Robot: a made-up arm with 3 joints. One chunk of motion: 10 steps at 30 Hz.
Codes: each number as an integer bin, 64 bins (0 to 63) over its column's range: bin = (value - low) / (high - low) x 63, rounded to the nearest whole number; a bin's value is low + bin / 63 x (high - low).
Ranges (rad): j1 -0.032..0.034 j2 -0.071..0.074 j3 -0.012..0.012
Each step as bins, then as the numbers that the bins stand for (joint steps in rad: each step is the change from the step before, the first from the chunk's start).
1 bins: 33 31 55
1 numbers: 0.00257 0.00035 0.00895
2 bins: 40 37 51
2 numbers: 0.00990 0.01416 0.00743
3 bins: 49 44 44
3 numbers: 0.01933 0.03027 0.00476
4 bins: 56 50 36
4 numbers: 0.02667 0.04408 0.00171
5 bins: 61 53 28
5 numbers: 0.03190 0.05098 -0.00133
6 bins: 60 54 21
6 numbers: 0.03086 0.05329 -0.00400
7 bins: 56 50 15
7 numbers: 0.02667 0.04408 -0.00629
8 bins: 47 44 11
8 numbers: 0.01724 0.03027 -0.00781
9 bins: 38 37 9
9 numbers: 0.00781 0.01416 -0.00857
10 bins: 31 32 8
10 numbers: 0.00048 0.00265 -0.00895
